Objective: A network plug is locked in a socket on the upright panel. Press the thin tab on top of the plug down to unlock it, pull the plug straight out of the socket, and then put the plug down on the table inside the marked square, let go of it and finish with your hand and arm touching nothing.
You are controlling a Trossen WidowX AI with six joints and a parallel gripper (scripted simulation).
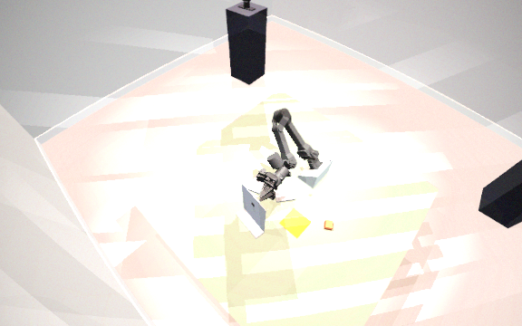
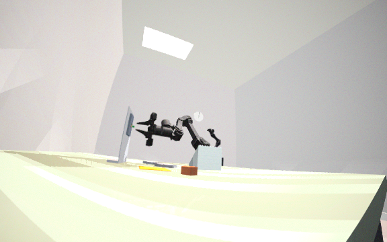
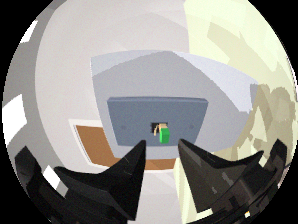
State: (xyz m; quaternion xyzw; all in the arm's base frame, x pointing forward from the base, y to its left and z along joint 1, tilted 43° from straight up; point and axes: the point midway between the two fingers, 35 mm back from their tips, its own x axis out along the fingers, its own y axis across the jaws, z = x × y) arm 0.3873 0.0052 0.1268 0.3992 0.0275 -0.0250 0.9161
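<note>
Right now the network plug is 2 cm ahead of my gripper tip. The rest, counted from my gripper tip: orange marked square 9 cm behind, 17 cm to the left, 20 cm below; then grey panel 4 cm ahead, 1 cm to the right, 7 cm below.
</note>
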